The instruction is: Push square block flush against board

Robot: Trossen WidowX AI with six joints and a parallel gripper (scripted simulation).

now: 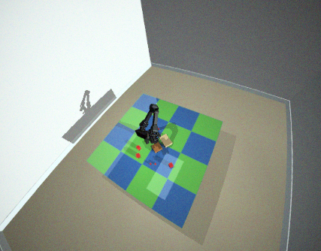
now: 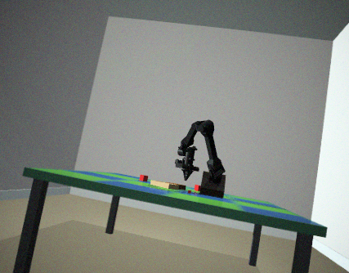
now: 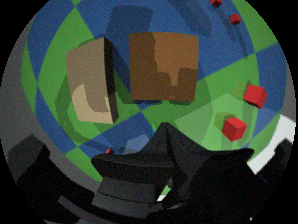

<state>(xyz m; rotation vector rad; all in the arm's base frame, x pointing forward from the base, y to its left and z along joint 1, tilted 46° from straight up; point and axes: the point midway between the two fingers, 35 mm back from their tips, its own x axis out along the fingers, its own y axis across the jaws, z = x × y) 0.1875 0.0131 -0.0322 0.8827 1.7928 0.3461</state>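
Now: the brown square block 7 cm ahead of my gripper tip, 3 cm to the right of it and 5 cm below it. Round my gripper tip: pale tan board 10 cm ahead, 10 cm to the left, 5 cm below.
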